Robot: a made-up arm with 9 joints. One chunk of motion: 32 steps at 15 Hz.
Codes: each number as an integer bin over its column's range. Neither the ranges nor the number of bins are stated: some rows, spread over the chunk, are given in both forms.
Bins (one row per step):
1: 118 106 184 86 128 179
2: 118 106 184 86 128 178
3: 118 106 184 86 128 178
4: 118 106 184 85 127 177
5: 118 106 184 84 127 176
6: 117 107 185 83 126 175
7: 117 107 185 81 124 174
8: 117 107 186 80 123 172
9: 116 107 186 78 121 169
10: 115 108 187 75 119 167
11: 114 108 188 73 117 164
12: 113 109 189 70 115 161
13: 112 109 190 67 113 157
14: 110 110 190 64 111 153
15: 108 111 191 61 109 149
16: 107 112 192 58 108 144
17: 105 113 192 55 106 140
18: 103 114 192 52 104 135
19: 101 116 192 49 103 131
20: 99 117 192 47 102 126
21: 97 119 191 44 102 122
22: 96 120 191 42 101 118
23: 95 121 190 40 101 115
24: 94 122 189 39 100 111
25: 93 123 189 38 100 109
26: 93 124 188 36 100 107
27: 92 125 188 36 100 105
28: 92 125 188 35 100 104
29: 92 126 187 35 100 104
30: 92 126 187 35 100 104
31: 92 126 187 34 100 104
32: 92 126 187 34 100 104
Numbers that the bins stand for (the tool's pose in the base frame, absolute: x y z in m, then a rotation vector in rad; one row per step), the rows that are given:
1: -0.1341 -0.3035 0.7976 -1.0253 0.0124 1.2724
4: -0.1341 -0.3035 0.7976 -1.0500 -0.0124 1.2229
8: -0.1482 -0.2894 0.8259 -1.1735 -0.1112 1.0994
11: -0.1906 -0.2753 0.8541 -1.3465 -0.2594 0.9018
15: -0.2753 -0.2329 0.8965 -1.6429 -0.4571 0.5312
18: -0.3459 -0.1906 0.9106 -1.8653 -0.5806 0.1853
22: -0.4447 -0.1059 0.8965 -2.1124 -0.6547 -0.2347
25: -0.4871 -0.0635 0.8682 -2.2112 -0.6794 -0.4571
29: -0.5012 -0.0212 0.8400 -2.2853 -0.6794 -0.5806
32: -0.5012 -0.0212 0.8400 -2.3100 -0.6794 -0.5806
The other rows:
2: -0.1341 -0.3035 0.7976 -1.0253 0.0124 1.2476
3: -0.1341 -0.3035 0.7976 -1.0253 0.0124 1.2476
5: -0.1341 -0.3035 0.7976 -1.0747 -0.0124 1.1982
6: -0.1482 -0.2894 0.8118 -1.0994 -0.0371 1.1735
7: -0.1482 -0.2894 0.8118 -1.1488 -0.0865 1.1488
9: -0.1624 -0.2894 0.8259 -1.2229 -0.1606 1.0253
10: -0.1765 -0.2753 0.8400 -1.2971 -0.2100 0.9759
12: -0.2047 -0.2612 0.8682 -1.4206 -0.3088 0.8276
13: -0.2188 -0.2612 0.8824 -1.4947 -0.3582 0.7288
14: -0.2471 -0.2471 0.8824 -1.5688 -0.4076 0.6300
16: -0.2894 -0.2188 0.9106 -1.7171 -0.4818 0.4076
17: -0.3176 -0.2047 0.9106 -1.7912 -0.5312 0.3088
19: -0.3741 -0.1624 0.9106 -1.9394 -0.6053 0.0865
20: -0.4024 -0.1482 0.9106 -1.9888 -0.6300 -0.0371
21: -0.4306 -0.1200 0.8965 -2.0629 -0.6300 -0.1359
23: -0.4588 -0.0918 0.8824 -2.1618 -0.6547 -0.3088
24: -0.4729 -0.0776 0.8682 -2.1865 -0.6794 -0.4076
26: -0.4871 -0.0494 0.8541 -2.2606 -0.6794 -0.5065
27: -0.5012 -0.0353 0.8541 -2.2606 -0.6794 -0.5559
28: -0.5012 -0.0353 0.8541 -2.2853 -0.6794 -0.5806
30: -0.5012 -0.0212 0.8400 -2.2853 -0.6794 -0.5806
31: -0.5012 -0.0212 0.8400 -2.3100 -0.6794 -0.5806

